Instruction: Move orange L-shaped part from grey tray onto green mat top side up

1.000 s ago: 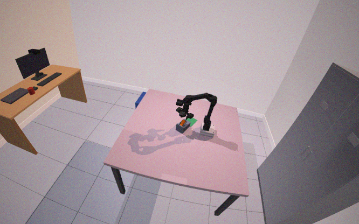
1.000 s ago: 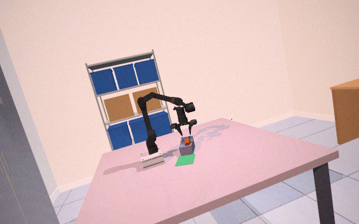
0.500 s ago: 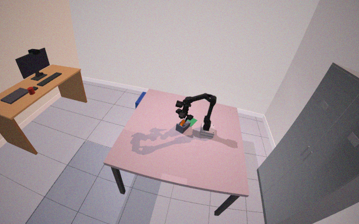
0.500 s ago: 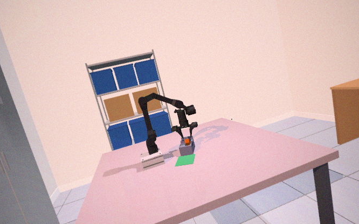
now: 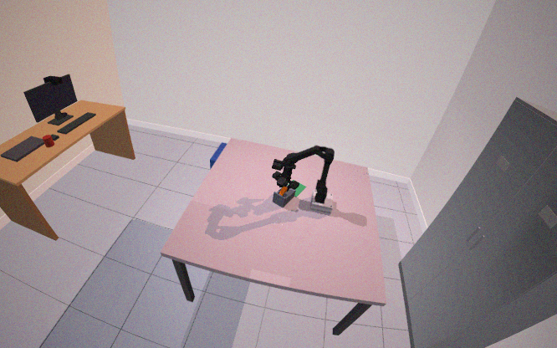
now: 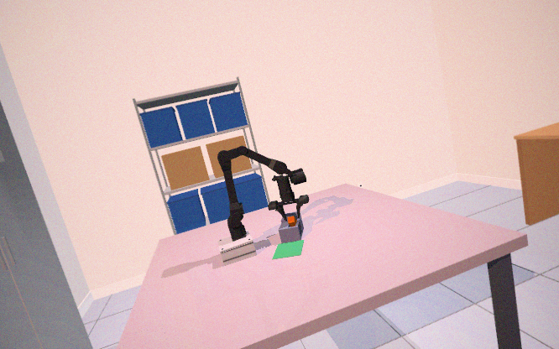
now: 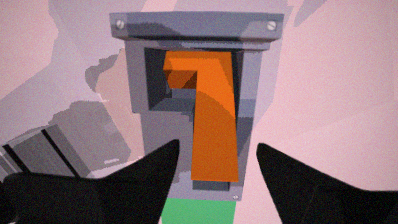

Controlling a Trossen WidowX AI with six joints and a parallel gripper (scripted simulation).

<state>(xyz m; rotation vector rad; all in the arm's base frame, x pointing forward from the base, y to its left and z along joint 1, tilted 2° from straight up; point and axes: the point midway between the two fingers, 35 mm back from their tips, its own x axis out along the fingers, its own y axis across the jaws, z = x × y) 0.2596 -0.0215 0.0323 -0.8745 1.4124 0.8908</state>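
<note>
The orange L-shaped part lies 4 cm to the left of my gripper tip and 4 cm below it. From my gripper tip the other things lie so: green mat: 8 cm behind, 13 cm to the right, 9 cm below.
</note>
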